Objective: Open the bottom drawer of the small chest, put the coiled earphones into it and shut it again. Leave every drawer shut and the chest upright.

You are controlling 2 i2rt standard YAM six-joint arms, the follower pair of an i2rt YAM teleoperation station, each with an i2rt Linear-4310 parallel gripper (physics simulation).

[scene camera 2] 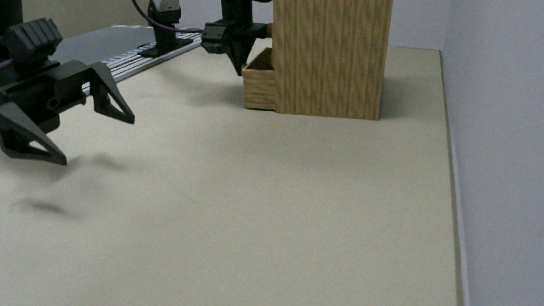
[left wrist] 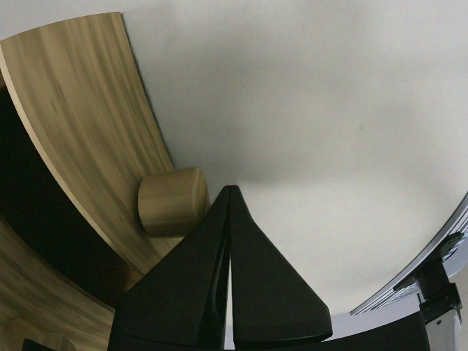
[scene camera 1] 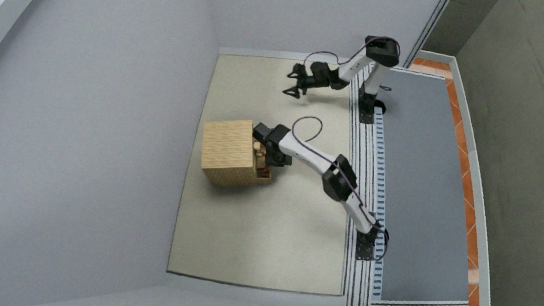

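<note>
The small wooden chest (scene camera 1: 227,142) (scene camera 2: 327,60) stands upright. Its bottom drawer (scene camera 1: 264,180) (scene camera 2: 259,90) (left wrist: 85,90) is partly open. Part of the red coiled earphones (scene camera 1: 264,172) shows inside the drawer in scene camera 1; in the left wrist view the drawer's inside is dark. My left gripper (scene camera 2: 240,73) (left wrist: 231,194) is shut and empty, its fingertips low at the outer side of the drawer front, close beside the round knob (left wrist: 167,205); whether they touch it I cannot tell. My right gripper (scene camera 1: 286,84) (scene camera 2: 100,142) is open and empty, above the table away from the chest.
A pale upper knob (scene camera 1: 257,146) shows on the chest front, close to the left wrist. The beige table (scene camera 1: 250,240) (scene camera 2: 280,210) meets a grey wall (scene camera 2: 500,165) behind the chest. The arm bases stand on metal rails at the table's other edge.
</note>
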